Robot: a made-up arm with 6 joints. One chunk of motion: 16 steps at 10 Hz.
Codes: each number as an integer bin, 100 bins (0 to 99) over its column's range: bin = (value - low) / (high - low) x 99, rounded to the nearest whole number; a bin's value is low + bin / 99 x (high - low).
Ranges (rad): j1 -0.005..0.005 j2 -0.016..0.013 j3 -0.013..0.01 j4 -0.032..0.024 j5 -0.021..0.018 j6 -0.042..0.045
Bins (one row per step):
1: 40 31 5 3 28 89
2: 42 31 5 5 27 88
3: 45 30 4 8 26 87
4: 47 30 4 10 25 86
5: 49 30 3 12 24 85
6: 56 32 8 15 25 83
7: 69 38 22 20 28 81
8: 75 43 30 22 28 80
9: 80 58 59 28 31 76
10: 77 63 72 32 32 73
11: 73 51 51 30 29 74
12: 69 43 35 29 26 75
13: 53 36 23 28 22 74
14: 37 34 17 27 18 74
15: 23 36 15 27 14 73
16: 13 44 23 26 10 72
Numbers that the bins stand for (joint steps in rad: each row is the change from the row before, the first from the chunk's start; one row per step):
1: -0.00096 -0.00692 -0.01184 -0.03030 -0.00997 0.03621
2: -0.00076 -0.00692 -0.01184 -0.02917 -0.01036 0.03533
3: -0.00045 -0.00721 -0.01207 -0.02747 -0.01076 0.03445
4: -0.00025 -0.00721 -0.01207 -0.02634 -0.01115 0.03358
5: -0.00005 -0.00721 -0.01230 -0.02521 -0.01155 0.03270
6: 0.00066 -0.00663 -0.01114 -0.02352 -0.01115 0.03094
7: 0.00197 -0.00487 -0.00789 -0.02069 -0.00997 0.02918
8: 0.00258 -0.00340 -0.00603 -0.01956 -0.00997 0.02830
9: 0.00308 0.00099 0.00071 -0.01616 -0.00879 0.02479
10: 0.00278 0.00245 0.00373 -0.01390 -0.00839 0.02215
11: 0.00237 -0.00106 -0.00115 -0.01503 -0.00958 0.02303
12: 0.00197 -0.00340 -0.00487 -0.01560 -0.01076 0.02391
13: 0.00035 -0.00545 -0.00766 -0.01616 -0.01233 0.02303
14: -0.00126 -0.00604 -0.00905 -0.01673 -0.01391 0.02303
15: -0.00268 -0.00545 -0.00952 -0.01673 -0.01548 0.02215
16: -0.00369 -0.00311 -0.00766 -0.01729 -0.01706 0.02127

